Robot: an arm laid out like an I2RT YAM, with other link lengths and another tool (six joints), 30 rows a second.
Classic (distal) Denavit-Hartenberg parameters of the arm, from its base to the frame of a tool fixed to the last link. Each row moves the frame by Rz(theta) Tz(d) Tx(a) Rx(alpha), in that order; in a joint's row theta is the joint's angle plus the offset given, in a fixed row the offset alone. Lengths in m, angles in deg.
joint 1: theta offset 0; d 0.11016; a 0.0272; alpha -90
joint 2: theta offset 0; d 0; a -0.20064; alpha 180
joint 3: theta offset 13.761; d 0; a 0.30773; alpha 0
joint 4: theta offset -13.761; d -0.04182; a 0.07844; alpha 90
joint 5: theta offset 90; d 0.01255; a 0; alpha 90
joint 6: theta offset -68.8; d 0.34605; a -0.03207; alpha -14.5
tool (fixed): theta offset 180; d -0.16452; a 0; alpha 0
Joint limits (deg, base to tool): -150..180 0..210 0..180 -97..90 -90..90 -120..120
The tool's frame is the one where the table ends.
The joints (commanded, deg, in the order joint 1, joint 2, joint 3, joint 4, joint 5, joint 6), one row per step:
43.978 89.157 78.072 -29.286 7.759 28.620
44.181 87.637 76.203 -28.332 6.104 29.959
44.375 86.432 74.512 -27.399 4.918 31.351
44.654 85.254 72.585 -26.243 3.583 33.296
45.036 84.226 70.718 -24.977 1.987 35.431
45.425 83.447 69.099 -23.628 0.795 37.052
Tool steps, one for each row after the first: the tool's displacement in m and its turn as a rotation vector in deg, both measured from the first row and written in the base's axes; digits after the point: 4 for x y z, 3 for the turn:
-0.0075 0.0027 0.0016 2.029 0.898 0.614
-0.0133 0.0046 0.0018 3.743 1.750 0.838
-0.0199 0.0073 0.0008 5.811 2.991 0.920
-0.0275 0.0113 -0.0003 8.077 4.488 1.197
-0.0337 0.0150 -0.0015 9.881 5.533 1.517

